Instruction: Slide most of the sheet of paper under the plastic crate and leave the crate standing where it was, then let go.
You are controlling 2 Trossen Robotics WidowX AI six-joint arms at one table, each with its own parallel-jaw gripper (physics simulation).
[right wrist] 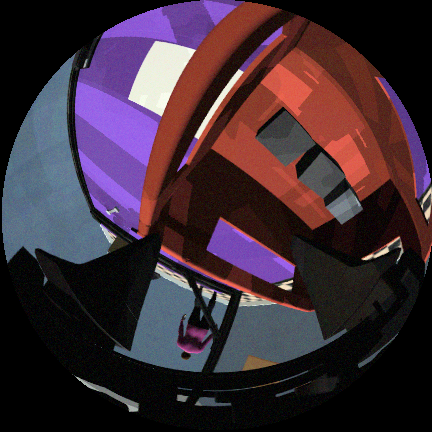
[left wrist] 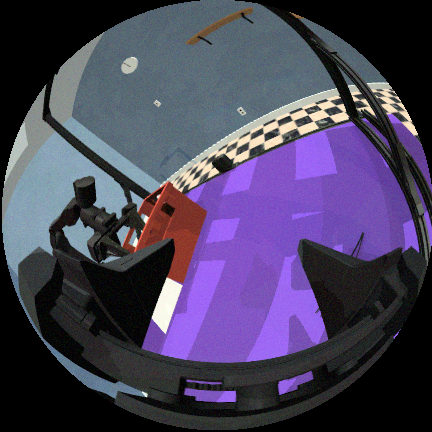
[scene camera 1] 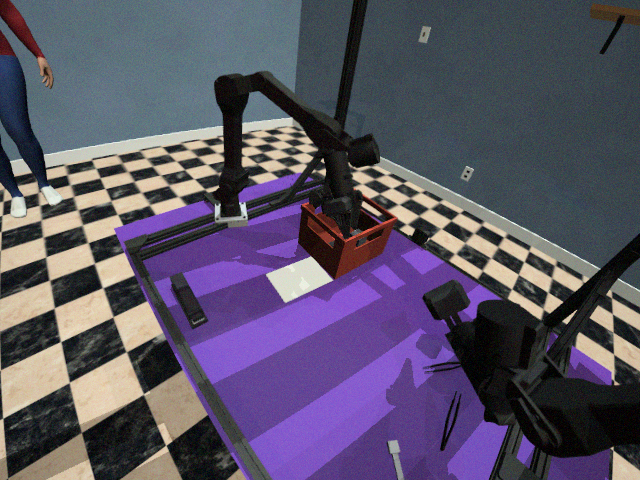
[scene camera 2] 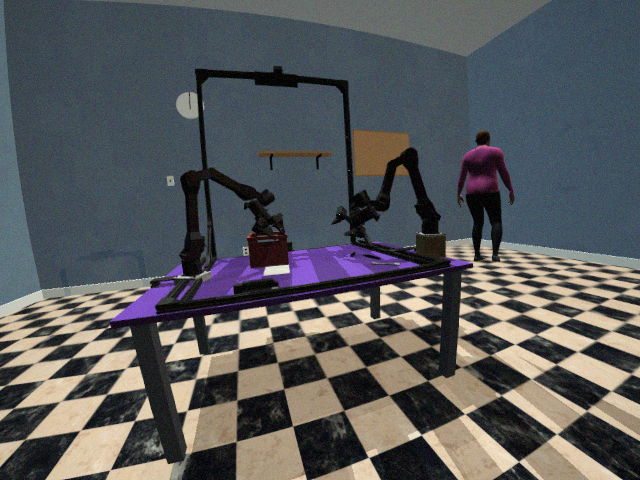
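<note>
The red plastic crate (scene camera 1: 317,250) (scene camera 2: 268,254) (left wrist: 192,240) (right wrist: 240,160) stands upright on the purple table, with several grey blocks (right wrist: 284,136) inside. The white sheet of paper (scene camera 1: 297,281) (scene camera 2: 277,269) (left wrist: 167,306) (right wrist: 159,75) lies flat, its exposed part meeting the crate's lower edge in scene camera 1. Whether any of it reaches under the crate is hidden. My right gripper (right wrist: 228,241) is open and empty, its fingers at the crate's open top, partly hidden by the rim in scene camera 1. My left gripper (left wrist: 238,246) is open and empty, raised above the table away from the crate and paper.
In scene camera 1, a dark oblong object (scene camera 1: 188,300) lies left of the paper. Thin black tools (scene camera 1: 450,421) and a white-headed tool (scene camera 1: 393,447) lie at the lower right. Black rails (scene camera 1: 180,341) run along the table edges; a tall black post (scene camera 1: 349,62) stands behind the crate.
</note>
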